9 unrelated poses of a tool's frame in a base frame.
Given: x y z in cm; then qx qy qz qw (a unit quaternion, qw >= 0).
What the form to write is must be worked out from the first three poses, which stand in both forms.
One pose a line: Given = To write
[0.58 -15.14 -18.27 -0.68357 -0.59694 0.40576 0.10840] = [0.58 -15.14 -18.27 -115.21 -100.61 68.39]
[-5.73 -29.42 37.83 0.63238 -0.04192 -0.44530 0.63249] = [-5.73 -29.42 37.83 82.89 -5.49 -58.37]
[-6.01 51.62 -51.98 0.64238 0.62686 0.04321 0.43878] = [-6.01 51.62 -51.98 91.47 89.26 6.15]
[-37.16 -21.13 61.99 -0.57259 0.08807 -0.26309 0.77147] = [-37.16 -21.13 61.99 -71.12 10.94 -32.68]
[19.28 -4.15 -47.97 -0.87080 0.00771 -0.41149 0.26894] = [19.28 -4.15 -47.97 -134.53 1.19 -63.57]
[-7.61 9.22 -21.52 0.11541 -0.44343 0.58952 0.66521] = [-7.61 9.22 -21.52 14.93 -57.37 76.27]
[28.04 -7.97 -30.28 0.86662 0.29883 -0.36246 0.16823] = [28.04 -7.97 -30.28 141.22 48.69 -59.06]
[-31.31 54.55 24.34 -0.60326 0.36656 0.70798 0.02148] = [-31.31 54.55 24.34 -107.13 65.09 125.72]
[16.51 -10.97 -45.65 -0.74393 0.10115 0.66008 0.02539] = [16.51 -10.97 -45.65 -131.78 17.92 116.93]
